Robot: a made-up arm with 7 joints.
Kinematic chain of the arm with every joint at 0, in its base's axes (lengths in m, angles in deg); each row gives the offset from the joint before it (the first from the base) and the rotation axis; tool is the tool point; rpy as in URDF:
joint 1: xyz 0 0 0.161 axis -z
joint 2: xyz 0 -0.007 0.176 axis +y
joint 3: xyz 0 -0.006 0.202 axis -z
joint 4: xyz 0 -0.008 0.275 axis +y
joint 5: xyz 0 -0.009 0.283 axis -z
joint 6: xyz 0 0 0.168 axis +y
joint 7: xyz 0 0 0.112 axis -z
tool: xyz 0 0 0 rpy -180 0 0
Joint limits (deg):
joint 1: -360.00..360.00
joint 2: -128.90..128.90
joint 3: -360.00..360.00
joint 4: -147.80..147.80
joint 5: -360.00..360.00
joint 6: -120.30..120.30
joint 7: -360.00..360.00
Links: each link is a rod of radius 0.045 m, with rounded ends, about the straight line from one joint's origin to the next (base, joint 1, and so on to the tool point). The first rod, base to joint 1, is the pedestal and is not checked.
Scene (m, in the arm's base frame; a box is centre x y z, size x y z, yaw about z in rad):
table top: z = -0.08
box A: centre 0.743 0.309 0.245 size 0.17 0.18 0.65 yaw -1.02
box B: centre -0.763 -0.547 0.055 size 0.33 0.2 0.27 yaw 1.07
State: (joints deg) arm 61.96 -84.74 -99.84 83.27 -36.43 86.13 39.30
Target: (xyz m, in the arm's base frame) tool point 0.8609 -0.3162 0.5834
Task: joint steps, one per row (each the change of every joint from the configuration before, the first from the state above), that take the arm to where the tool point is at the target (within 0.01 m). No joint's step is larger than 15 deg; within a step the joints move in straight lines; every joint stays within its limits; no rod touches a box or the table.
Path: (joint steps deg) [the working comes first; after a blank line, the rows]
Joints at the target: 178.46 -71.87 -90.76 34.72 -37.45 39.53 39.30
Straight joint move there: touches box A.

1: 13.44 5.03 2.95 -8.52 0.03 -6.28 0.00
2: 13.45 5.03 2.94 -8.51 0.03 -6.27 0.00
3: 13.44 5.03 2.95 -8.52 0.03 -6.28 0.00
4: 13.44 5.04 2.94 -8.52 0.03 -6.27 0.00
5: 13.44 5.03 2.95 -8.51 0.03 -6.28 0.00
6: 12.33 -3.07 -1.41 -1.50 -0.29 -3.80 0.00
7: 12.32 -3.08 -1.41 -1.49 -0.29 -3.81 0.00
8: 12.32 -3.07 -1.42 -1.49 -0.30 -3.80 0.00
9: 12.32 -3.07 -1.41 -1.49 -0.29 -3.81 0.00

